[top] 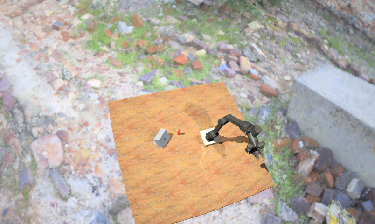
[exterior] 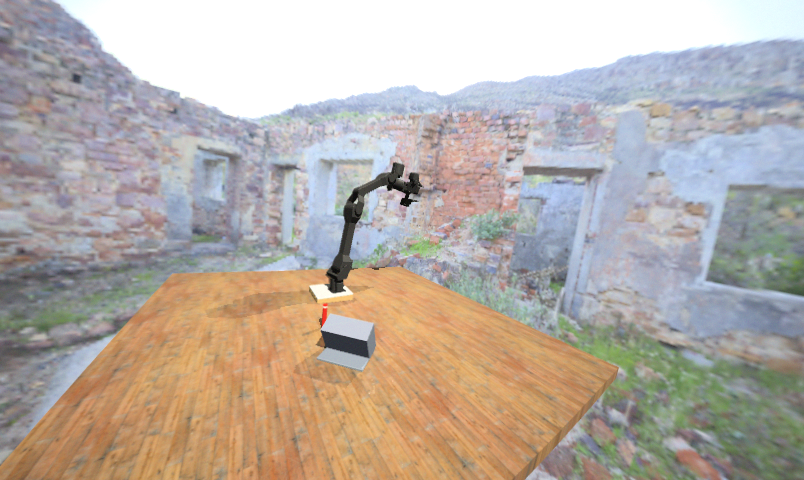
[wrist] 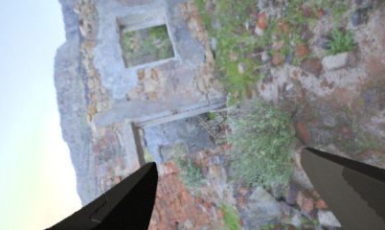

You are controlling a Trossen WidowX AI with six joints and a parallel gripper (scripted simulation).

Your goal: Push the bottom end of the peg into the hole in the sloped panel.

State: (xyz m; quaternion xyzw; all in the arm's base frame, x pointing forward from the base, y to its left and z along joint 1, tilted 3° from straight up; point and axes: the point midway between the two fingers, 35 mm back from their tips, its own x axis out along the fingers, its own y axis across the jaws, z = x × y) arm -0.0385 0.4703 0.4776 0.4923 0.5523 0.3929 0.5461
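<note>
Right now my gripper tip is 270 mm short of the round red peg, 640 mm to the left of it and 470 mm above it. From my gripper tip the other things lie so: grey sloped panel (440 mm ahead, 630 mm to the right, 480 mm below).
</note>
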